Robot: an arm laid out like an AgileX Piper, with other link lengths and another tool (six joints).
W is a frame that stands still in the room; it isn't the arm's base.
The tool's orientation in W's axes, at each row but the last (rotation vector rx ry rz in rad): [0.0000, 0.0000, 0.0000]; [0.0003, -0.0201, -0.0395]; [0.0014, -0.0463, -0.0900]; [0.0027, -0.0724, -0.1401]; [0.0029, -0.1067, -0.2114]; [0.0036, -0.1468, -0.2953]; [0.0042, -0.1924, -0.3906]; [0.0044, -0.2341, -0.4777]
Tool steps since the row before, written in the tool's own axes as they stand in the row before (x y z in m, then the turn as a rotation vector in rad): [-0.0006, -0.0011, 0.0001, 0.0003, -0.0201, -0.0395]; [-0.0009, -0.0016, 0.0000, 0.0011, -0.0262, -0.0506]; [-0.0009, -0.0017, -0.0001, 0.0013, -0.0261, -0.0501]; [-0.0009, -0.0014, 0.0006, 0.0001, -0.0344, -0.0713]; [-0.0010, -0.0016, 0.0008, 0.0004, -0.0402, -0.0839]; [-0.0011, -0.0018, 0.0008, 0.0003, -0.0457, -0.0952]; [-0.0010, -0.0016, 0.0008, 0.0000, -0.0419, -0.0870]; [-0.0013, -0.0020, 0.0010, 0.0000, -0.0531, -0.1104]
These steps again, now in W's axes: [-0.0006, -0.0011, 0.0001, 0.0003, -0.0201, -0.0395]; [-0.0010, -0.0016, 0.0000, 0.0011, -0.0262, -0.0506]; [-0.0010, -0.0016, -0.0001, 0.0013, -0.0261, -0.0501]; [-0.0011, -0.0013, 0.0005, 0.0005, -0.0342, -0.0714]; [-0.0014, -0.0013, 0.0007, 0.0009, -0.0401, -0.0839]; [-0.0017, -0.0014, 0.0006, 0.0008, -0.0455, -0.0953]; [-0.0017, -0.0011, 0.0005, 0.0004, -0.0416, -0.0871]; [-0.0023, -0.0011, 0.0006, 0.0006, -0.0527, -0.1106]
